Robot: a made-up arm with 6 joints.
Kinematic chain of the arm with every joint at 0, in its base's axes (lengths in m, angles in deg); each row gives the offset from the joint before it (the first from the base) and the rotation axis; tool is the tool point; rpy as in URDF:
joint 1: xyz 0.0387 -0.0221 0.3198 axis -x
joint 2: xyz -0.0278 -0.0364 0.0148 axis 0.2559 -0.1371 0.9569
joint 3: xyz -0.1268 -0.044 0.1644 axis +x
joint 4: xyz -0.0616 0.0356 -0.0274 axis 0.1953 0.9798 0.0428
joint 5: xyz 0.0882 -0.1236 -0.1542 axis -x
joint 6: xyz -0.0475 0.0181 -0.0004 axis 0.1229 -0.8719 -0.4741
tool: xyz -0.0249 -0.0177 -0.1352 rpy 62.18 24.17 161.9
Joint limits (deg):
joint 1: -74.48..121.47
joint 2: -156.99..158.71
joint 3: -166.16..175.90
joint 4: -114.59..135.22
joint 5: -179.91..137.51
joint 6: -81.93..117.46
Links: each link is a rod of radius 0.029 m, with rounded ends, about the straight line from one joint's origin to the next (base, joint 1, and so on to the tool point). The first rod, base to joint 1, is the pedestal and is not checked.
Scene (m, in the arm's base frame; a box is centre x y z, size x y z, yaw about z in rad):
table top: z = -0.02
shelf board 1: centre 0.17 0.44 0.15 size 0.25 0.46 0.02 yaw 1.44
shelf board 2: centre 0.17 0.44 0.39 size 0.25 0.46 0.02 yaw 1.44
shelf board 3: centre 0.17 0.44 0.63 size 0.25 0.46 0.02 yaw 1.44
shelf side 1: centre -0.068 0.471 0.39 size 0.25 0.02 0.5 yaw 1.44
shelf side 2: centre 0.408 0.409 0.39 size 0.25 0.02 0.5 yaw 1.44
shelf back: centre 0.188 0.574 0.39 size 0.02 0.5 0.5 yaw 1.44
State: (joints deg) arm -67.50 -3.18 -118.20 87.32 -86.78 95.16
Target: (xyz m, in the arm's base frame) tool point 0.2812 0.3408 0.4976
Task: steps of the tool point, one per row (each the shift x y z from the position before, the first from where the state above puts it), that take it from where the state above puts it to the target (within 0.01 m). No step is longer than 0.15 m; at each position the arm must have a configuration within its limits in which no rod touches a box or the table.
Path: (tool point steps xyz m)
1: -0.0374 0.0379 0.1284
2: -0.0049 0.0602 0.1254
3: 0.0278 0.0782 0.1108
4: 0.0578 0.0894 0.0864
5: 0.0825 0.0919 0.0550
6: 0.1000 0.0848 0.0202
7: 0.1090 0.0687 -0.0143
8: 0.1088 0.0455 -0.0448
9: 0.1000 0.0173 -0.0681
10: 0.0834 -0.0124 -0.0826
11: 0.0042 0.0405 0.0061
12: 0.0048 0.0373 0.0021
13: 0.0050 0.0330 -0.0020
14: 0.0043 0.0283 -0.0062

